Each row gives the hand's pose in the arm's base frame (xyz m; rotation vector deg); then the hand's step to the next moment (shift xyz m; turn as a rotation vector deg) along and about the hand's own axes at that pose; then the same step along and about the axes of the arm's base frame.
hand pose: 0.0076 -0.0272 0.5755 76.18 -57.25 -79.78
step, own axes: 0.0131 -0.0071 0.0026 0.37 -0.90 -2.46
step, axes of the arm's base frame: -0.0029 -0.0112 -0.0097 2.38 -0.04 -1.16
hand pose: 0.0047 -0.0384 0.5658 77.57 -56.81 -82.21
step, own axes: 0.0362 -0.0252 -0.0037 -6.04 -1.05 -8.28
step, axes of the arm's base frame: 0.0018 -0.0278 -0.0344 8.13 6.32 0.00
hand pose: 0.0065 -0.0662 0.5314 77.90 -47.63 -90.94
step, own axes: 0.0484 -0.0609 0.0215 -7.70 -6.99 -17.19
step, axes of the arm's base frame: -0.0340 -0.0205 -0.0703 15.84 10.66 -6.27
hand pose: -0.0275 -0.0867 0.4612 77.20 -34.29 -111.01
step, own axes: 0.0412 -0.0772 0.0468 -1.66 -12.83 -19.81
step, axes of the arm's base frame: -0.0743 0.0186 -0.0631 15.33 9.95 -15.03
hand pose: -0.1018 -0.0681 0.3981 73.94 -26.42 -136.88
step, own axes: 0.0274 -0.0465 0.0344 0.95 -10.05 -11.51
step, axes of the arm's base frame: -0.0511 0.0310 -0.0230 7.48 7.13 -11.30
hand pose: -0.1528 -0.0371 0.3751 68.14 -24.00 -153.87
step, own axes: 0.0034 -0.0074 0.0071 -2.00 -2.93 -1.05
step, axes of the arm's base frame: -0.0079 0.0074 -0.0002 1.98 3.12 -0.23
